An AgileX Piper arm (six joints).
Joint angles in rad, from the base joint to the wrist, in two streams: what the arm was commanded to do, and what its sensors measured. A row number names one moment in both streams.
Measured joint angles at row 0:
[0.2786, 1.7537, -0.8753, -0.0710, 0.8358, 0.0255]
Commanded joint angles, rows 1 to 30:
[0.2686, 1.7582, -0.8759, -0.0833, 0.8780, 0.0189]
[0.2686, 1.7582, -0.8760, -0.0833, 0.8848, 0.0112]
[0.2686, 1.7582, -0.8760, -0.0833, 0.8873, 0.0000]
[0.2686, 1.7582, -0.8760, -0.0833, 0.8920, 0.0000]
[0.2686, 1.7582, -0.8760, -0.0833, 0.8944, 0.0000]
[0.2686, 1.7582, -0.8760, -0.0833, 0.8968, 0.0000]
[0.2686, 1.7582, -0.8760, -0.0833, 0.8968, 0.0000]
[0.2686, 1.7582, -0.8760, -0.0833, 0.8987, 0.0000]
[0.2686, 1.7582, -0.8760, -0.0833, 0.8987, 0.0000]
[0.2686, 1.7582, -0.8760, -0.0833, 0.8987, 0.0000]
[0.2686, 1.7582, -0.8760, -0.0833, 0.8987, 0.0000]
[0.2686, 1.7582, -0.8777, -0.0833, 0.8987, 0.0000]
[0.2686, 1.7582, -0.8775, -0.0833, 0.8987, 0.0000]
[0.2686, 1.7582, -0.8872, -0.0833, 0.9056, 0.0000]
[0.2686, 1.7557, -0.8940, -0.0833, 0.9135, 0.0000]
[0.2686, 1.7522, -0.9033, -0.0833, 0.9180, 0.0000]
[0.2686, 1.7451, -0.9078, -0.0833, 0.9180, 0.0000]
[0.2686, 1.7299, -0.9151, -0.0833, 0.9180, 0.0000]
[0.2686, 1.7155, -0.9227, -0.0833, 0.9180, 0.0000]
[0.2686, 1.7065, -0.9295, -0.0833, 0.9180, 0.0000]
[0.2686, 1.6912, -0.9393, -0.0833, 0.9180, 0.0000]
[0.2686, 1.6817, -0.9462, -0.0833, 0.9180, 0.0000]
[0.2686, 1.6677, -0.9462, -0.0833, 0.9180, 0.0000]
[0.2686, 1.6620, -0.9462, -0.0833, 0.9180, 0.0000]
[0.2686, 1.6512, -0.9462, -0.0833, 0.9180, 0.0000]
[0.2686, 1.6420, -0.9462, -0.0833, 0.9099, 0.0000]
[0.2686, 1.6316, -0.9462, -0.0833, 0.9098, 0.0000]
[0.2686, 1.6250, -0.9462, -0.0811, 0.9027, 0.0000]
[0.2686, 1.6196, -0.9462, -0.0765, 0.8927, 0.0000]
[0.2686, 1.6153, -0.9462, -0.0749, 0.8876, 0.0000]
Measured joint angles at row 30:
[0.2786, 1.6420, -0.9440, -0.0767, 0.9113, 0.0109]
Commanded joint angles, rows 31 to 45:
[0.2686, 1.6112, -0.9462, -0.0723, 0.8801, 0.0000]
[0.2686, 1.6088, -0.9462, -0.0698, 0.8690, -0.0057]
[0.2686, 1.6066, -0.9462, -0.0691, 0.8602, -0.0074]
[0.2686, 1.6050, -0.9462, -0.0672, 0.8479, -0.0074]
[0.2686, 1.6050, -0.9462, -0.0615, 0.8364, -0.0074]
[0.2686, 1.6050, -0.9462, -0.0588, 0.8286, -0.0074]
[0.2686, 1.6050, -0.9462, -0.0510, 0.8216, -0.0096]
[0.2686, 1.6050, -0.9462, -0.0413, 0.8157, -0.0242]
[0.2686, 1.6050, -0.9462, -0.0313, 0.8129, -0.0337]
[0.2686, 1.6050, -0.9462, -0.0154, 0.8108, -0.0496]
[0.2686, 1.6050, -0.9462, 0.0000, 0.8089, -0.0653]
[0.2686, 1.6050, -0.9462, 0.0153, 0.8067, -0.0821]
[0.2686, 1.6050, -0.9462, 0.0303, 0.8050, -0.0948]
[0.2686, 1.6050, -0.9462, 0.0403, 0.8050, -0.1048]
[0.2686, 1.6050, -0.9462, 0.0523, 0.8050, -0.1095]
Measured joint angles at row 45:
[0.2786, 1.6176, -0.9440, 0.0000, 0.8202, -0.0619]
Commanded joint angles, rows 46 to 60:
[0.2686, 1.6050, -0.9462, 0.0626, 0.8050, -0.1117]
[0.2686, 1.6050, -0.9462, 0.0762, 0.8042, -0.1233]
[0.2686, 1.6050, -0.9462, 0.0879, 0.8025, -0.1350]
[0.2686, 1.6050, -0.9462, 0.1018, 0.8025, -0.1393]
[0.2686, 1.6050, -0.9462, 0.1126, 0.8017, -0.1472]
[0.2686, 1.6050, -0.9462, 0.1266, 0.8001, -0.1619]
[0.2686, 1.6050, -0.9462, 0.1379, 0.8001, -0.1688]
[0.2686, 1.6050, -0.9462, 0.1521, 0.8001, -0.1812]
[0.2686, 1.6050, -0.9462, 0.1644, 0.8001, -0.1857]
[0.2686, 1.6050, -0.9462, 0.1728, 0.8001, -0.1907]
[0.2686, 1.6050, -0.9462, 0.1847, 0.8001, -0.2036]
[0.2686, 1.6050, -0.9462, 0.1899, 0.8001, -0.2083]
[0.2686, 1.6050, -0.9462, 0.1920, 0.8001, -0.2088]
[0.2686, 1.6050, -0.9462, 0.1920, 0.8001, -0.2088]
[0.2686, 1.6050, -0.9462, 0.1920, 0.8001, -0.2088]
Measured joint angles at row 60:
[0.2786, 1.6176, -0.9440, 0.1790, 0.8077, -0.1893]
